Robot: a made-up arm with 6 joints.
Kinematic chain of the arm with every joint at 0, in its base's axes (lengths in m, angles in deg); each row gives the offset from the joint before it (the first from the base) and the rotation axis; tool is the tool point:
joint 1: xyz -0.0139 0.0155 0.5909 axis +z
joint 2: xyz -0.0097 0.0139 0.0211 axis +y
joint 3: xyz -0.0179 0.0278 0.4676 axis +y
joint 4: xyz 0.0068 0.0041 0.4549 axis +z
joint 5: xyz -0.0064 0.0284 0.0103 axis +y
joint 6: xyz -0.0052 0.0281 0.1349 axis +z
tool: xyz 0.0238 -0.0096 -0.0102
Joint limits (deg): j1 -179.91..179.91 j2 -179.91..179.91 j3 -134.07..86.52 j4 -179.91..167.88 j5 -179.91..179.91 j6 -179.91..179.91
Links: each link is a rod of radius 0.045 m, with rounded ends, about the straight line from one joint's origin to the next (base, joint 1, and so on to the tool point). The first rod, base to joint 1, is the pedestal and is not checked.
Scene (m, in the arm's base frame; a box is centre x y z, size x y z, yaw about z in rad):
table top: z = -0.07
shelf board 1: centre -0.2 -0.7 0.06 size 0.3 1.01 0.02 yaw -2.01
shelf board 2: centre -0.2 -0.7 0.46 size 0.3 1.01 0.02 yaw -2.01
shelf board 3: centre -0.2 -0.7 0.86 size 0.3 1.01 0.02 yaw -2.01
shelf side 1: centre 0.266 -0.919 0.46 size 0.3 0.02 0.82 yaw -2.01
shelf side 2: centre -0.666 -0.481 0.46 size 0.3 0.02 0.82 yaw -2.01
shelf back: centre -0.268 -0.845 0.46 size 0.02 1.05 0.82 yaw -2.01
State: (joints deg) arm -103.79 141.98 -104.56 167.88 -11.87 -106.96
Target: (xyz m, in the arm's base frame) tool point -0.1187 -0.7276 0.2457
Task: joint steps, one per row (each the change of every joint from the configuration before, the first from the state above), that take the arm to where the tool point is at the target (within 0.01 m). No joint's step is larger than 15 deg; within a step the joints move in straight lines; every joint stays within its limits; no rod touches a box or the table.
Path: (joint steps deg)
1: 12.35 12.64 -5.17 0.00 9.71 -6.88
2: 12.34 12.65 -5.18 0.00 9.72 -6.88
3: 12.35 12.64 -5.17 0.00 9.71 -6.88
4: -10.36 -6.83 12.85 0.00 -10.85 6.76
5: -10.36 -6.83 12.85 0.00 -10.85 6.75
6: -10.36 -6.83 12.85 0.00 -10.85 6.75

